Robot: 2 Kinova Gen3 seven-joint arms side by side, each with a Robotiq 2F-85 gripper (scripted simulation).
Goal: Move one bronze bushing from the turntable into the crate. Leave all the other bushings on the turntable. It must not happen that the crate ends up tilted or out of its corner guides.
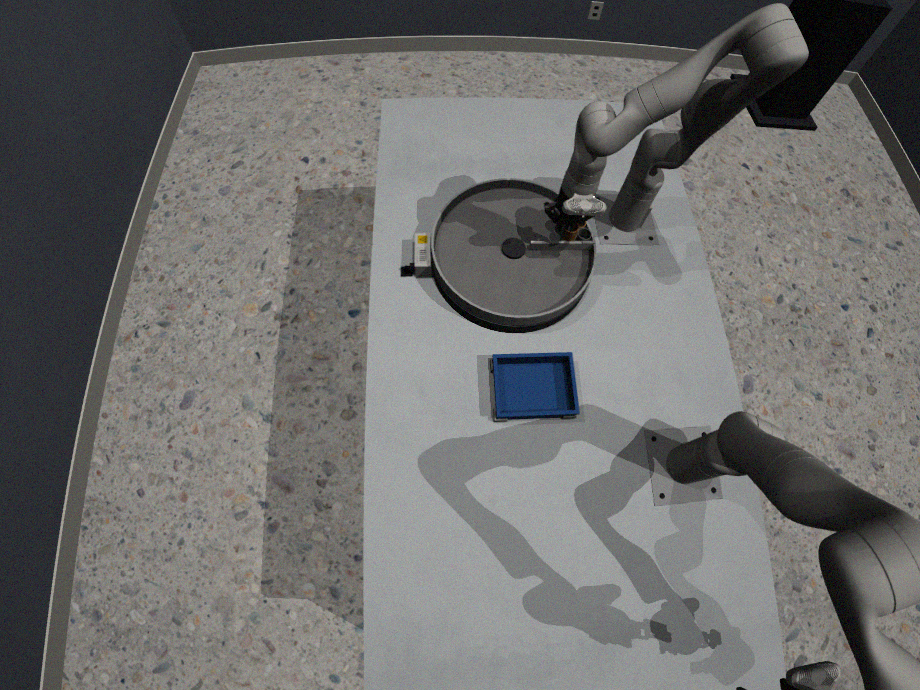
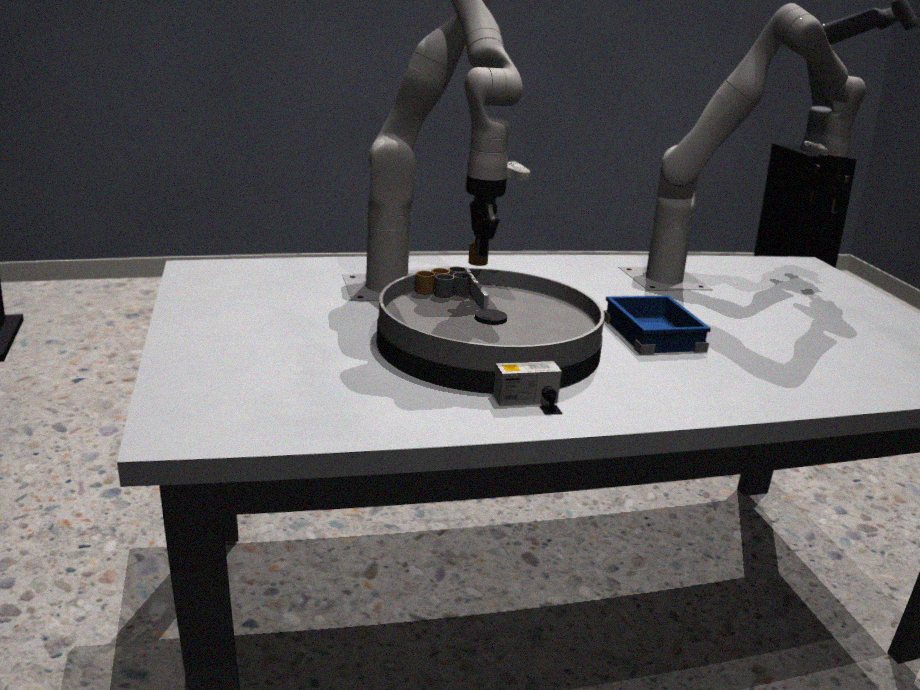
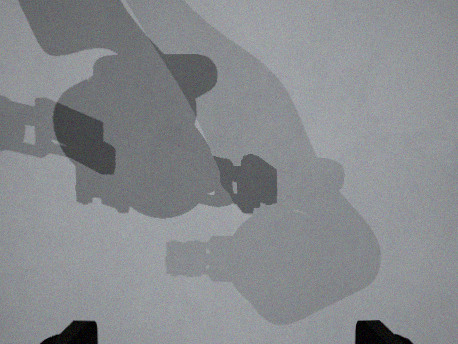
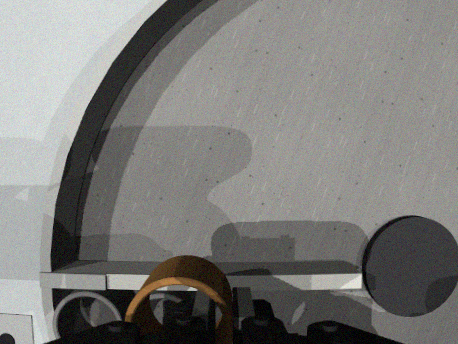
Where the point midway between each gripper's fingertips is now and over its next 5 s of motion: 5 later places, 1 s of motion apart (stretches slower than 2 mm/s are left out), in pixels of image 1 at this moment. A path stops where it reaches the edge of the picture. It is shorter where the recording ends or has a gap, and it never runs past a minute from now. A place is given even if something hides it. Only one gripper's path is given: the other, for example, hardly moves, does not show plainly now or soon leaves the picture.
The right gripper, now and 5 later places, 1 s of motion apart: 563, 230; 553, 282; 541, 345; 536, 370; 531, 379; 529, 383
